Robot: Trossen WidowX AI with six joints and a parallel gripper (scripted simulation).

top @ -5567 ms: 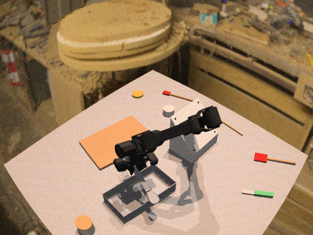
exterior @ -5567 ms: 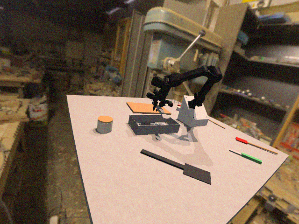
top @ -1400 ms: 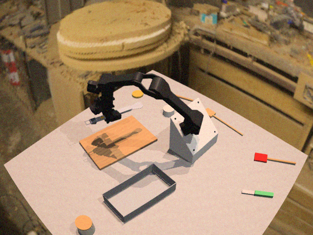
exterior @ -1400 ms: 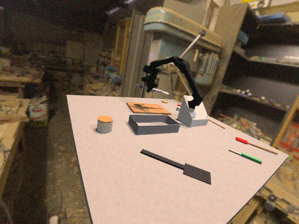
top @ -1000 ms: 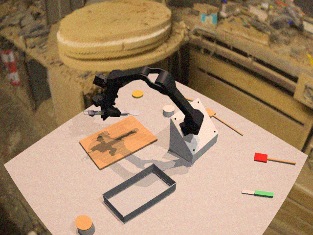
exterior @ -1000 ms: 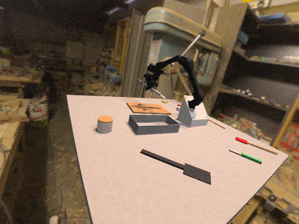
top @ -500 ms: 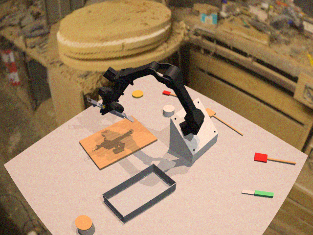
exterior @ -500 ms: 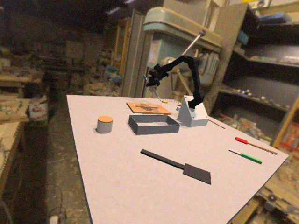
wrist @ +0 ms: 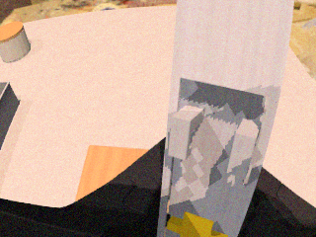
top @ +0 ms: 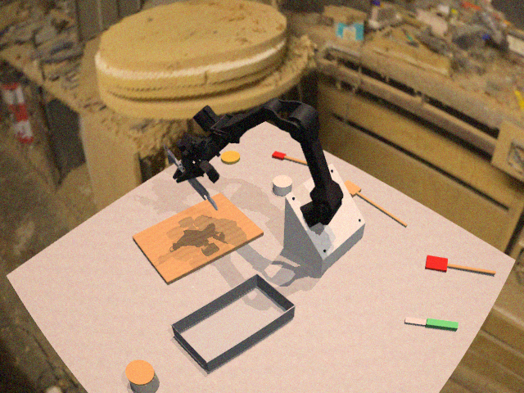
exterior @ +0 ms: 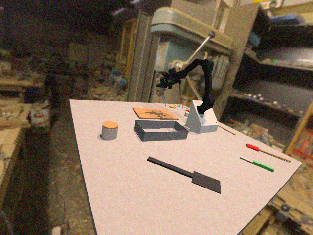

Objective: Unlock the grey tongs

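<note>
My gripper tip is now 4 cm past the wooden board, 1 cm to the right of it and 24 cm above it. Round my gripper tip: yellow lock piece 4 cm behind, 1 cm above; roasting tin 9 cm ahead, 37 cm to the left, 21 cm below; white puck 40 cm behind, 1 cm to the left, 23 cm below.
</note>
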